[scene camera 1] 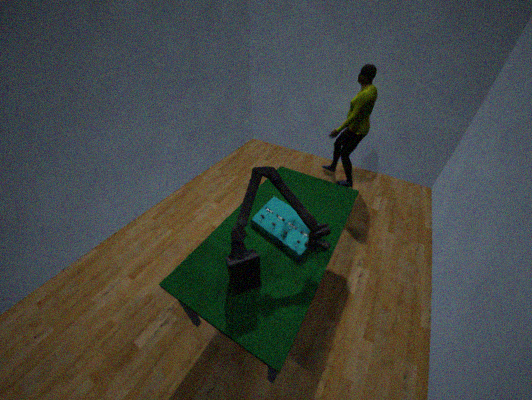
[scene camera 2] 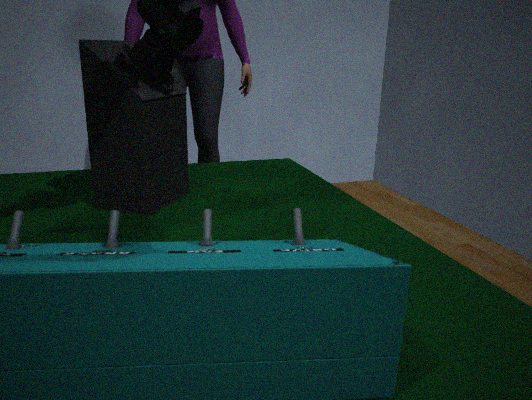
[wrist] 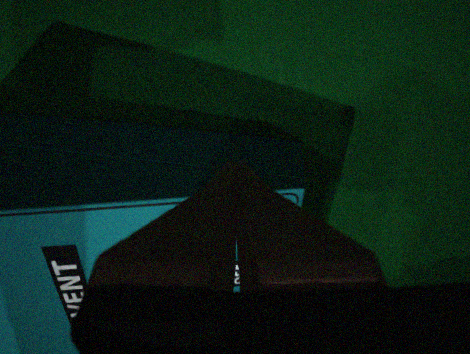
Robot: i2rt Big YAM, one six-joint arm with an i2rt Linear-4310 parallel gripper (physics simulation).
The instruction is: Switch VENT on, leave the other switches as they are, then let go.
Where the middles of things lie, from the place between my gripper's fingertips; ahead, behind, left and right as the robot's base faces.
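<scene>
My hand is 30 cm to the right of the switch panel (scene camera 2: pixel 259 312), and my hand is also 10 cm short of the panel and 6 cm above it.
</scene>
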